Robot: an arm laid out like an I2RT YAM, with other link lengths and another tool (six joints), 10 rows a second.
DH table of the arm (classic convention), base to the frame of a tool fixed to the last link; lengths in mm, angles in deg. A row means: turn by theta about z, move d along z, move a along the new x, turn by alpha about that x. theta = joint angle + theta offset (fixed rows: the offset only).
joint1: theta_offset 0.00, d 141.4, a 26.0, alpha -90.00
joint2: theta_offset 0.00, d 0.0, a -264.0, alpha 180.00
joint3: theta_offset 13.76, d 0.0, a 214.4, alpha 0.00
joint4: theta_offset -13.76, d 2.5, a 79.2, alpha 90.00
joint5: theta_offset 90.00, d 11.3, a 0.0, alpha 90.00
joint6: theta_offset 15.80, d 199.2, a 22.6, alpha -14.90
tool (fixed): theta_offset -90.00, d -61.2, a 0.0, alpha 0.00
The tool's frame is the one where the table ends.
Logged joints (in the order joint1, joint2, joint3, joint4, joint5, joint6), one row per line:
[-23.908, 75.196, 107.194, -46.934, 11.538, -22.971]
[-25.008, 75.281, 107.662, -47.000, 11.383, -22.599]
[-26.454, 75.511, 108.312, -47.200, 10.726, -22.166]
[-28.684, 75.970, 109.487, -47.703, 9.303, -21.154]
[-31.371, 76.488, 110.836, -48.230, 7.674, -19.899]
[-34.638, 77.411, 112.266, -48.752, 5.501, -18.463]
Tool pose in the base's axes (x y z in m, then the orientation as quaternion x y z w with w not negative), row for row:
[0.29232, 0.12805, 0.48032, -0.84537, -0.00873, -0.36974, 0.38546]
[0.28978, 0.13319, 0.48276, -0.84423, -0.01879, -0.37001, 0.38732]
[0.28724, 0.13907, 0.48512, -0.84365, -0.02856, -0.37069, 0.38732]
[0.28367, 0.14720, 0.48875, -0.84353, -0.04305, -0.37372, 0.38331]
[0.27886, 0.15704, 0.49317, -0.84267, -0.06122, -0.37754, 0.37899]
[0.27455, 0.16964, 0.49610, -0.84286, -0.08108, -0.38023, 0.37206]
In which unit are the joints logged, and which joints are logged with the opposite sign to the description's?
The joints are logged in degrees. Opposite sign: joint1, joint5, joint6.
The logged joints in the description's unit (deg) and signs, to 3 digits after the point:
[23.908, 75.196, 107.194, -46.934, -11.538, 22.971]
[25.008, 75.281, 107.662, -47.000, -11.383, 22.599]
[26.454, 75.511, 108.312, -47.200, -10.726, 22.166]
[28.684, 75.970, 109.487, -47.703, -9.303, 21.154]
[31.371, 76.488, 110.836, -48.230, -7.674, 19.899]
[34.638, 77.411, 112.266, -48.752, -5.501, 18.463]

